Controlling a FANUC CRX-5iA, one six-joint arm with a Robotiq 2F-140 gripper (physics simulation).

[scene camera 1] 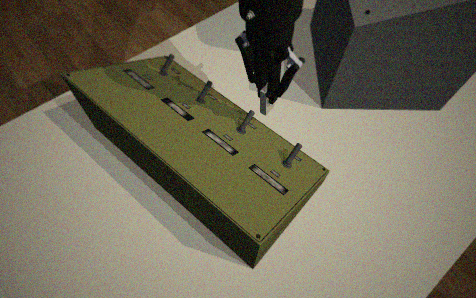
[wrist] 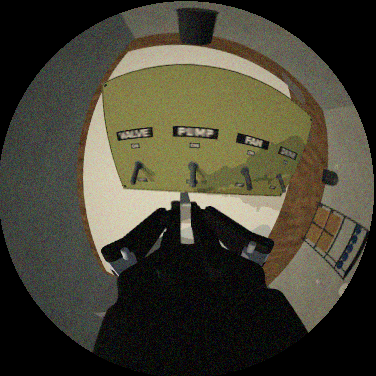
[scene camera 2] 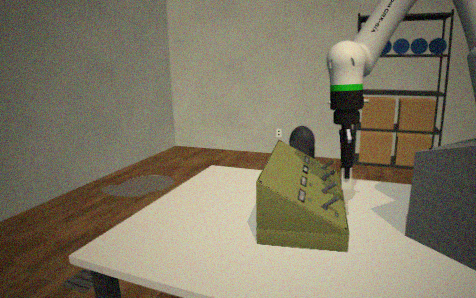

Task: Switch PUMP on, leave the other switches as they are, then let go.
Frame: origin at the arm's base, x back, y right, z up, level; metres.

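Seen in the pictures: gripper, fingertip midpoint: [scene camera 1: 267, 109] [wrist: 183, 199] [scene camera 2: 346, 188].
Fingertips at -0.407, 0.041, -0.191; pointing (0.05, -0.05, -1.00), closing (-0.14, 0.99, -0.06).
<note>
A point is followed by its place in that frame, as x, y, z.
The olive sloped console [scene camera 1: 170, 140] @(-0.615, 0.090, -0.140) [scene camera 2: 300, 220] @(-0.519, -0.145, -0.222) [wrist: 190, 100] @(-0.587, 0.029, -0.152) carries four levers. In the wrist view the labels read VALVE, PUMP, FAN and DRIVE from left to right. The PUMP lever [scene camera 1: 245, 121] @(-0.461, 0.050, -0.191) [scene camera 2: 330, 188] @(-0.454, 0.046, -0.197) [wrist: 193, 175] @(-0.457, 0.053, -0.187) leans toward the lower edge, away from its ON mark. The VALVE lever [scene camera 1: 292, 155] @(-0.451, -0.070, -0.191) [wrist: 136, 173] @(-0.447, -0.063, -0.191), FAN lever [scene camera 1: 204, 91] @(-0.471, 0.168, -0.190) [wrist: 247, 179] @(-0.467, 0.168, -0.188) and DRIVE lever [scene camera 1: 167, 65] @(-0.481, 0.285, -0.193) [wrist: 281, 183] @(-0.477, 0.286, -0.191) lean the same way. My gripper [scene camera 1: 263, 101] @(-0.407, 0.041, -0.191) [scene camera 2: 347, 176] [wrist: 183, 199] @(-0.407, 0.041, -0.191) is shut and empty, just off the console's lower edge near PUMP, touching no lever.
The console stands on a white table [scene camera 1: 350, 210] @(-0.401, -0.215, -0.307) [scene camera 2: 200, 220] @(-0.854, -0.062, -0.307). A large dark grey block [scene camera 1: 395, 70] @(-0.141, -0.091, -0.166) [scene camera 2: 442, 200] @(-0.163, -0.069, -0.161) stands on the gripper's side of the console. A dark bin [scene camera 2: 302, 140] [wrist: 196, 26] and a shelf rack [scene camera 2: 405, 17] stand beyond the table.
</note>
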